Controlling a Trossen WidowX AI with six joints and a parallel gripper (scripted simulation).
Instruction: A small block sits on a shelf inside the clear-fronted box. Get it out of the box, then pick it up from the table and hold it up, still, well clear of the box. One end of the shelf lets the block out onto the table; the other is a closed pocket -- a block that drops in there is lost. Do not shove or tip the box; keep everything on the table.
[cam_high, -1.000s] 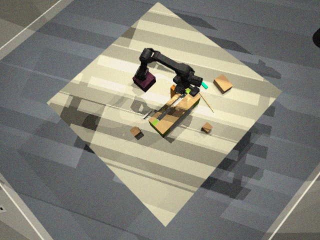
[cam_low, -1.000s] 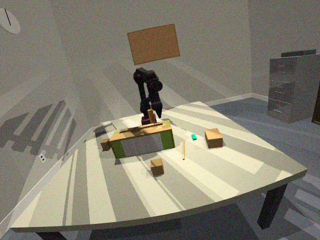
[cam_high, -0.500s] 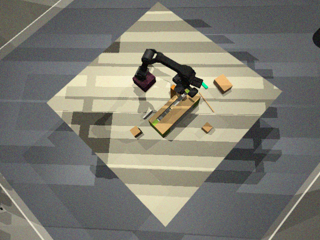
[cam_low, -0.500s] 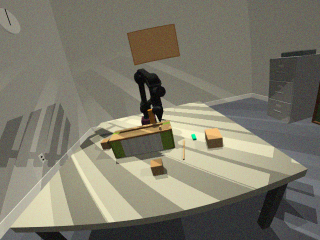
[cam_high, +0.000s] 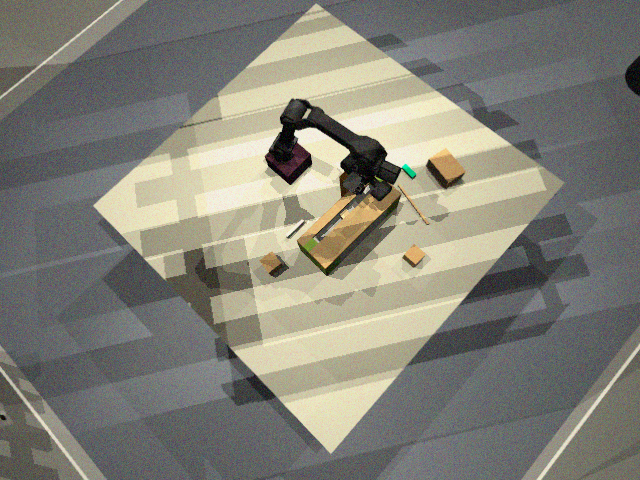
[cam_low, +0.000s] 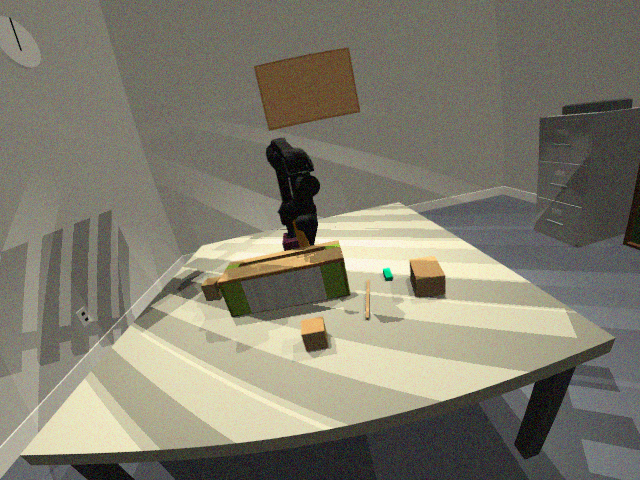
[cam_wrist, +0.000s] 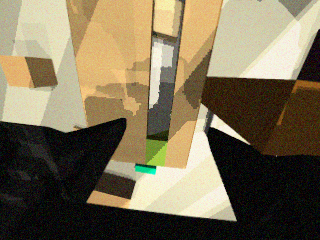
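Right now the box is 110 mm to the right of my gripper tip, 100 mm below it and 10 mm ahead of it. Round my gripper tip: thin wooden stick: 160 mm below, 140 mm to the left, 130 mm ahead; then teal block: 220 mm to the left, 150 mm below, 20 mm ahead.
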